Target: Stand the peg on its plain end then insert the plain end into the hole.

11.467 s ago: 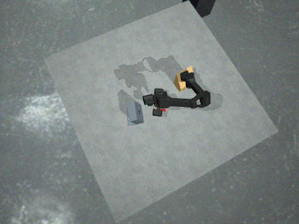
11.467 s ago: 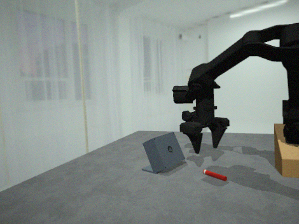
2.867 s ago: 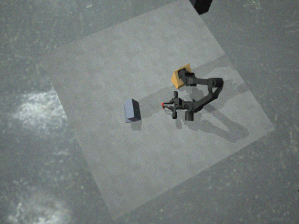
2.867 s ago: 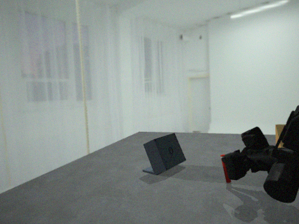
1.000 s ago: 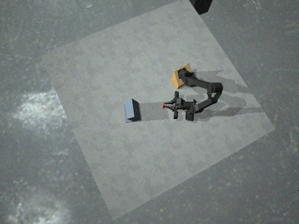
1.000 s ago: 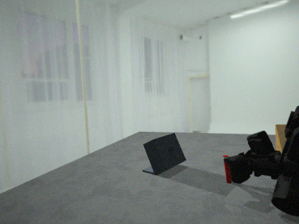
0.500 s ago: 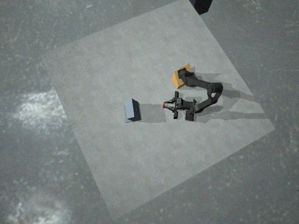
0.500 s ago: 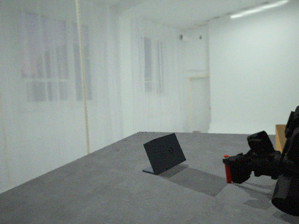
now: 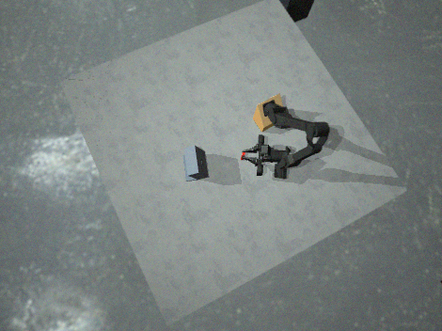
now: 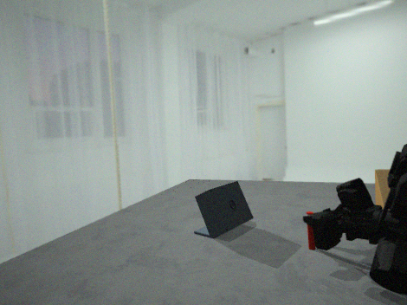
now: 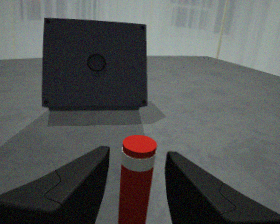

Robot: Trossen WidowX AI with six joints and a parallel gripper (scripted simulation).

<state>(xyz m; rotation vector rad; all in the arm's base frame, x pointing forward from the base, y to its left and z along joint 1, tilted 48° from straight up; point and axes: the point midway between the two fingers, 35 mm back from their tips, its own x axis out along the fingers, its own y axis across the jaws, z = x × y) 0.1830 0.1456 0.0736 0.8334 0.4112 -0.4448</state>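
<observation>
Now: the red peg 1 cm behind my gripper tip and 1 cm below it. Round my gripper tip: sloped dark panel (21 cm ahead, 6 cm to the right, 1 cm below).
</observation>
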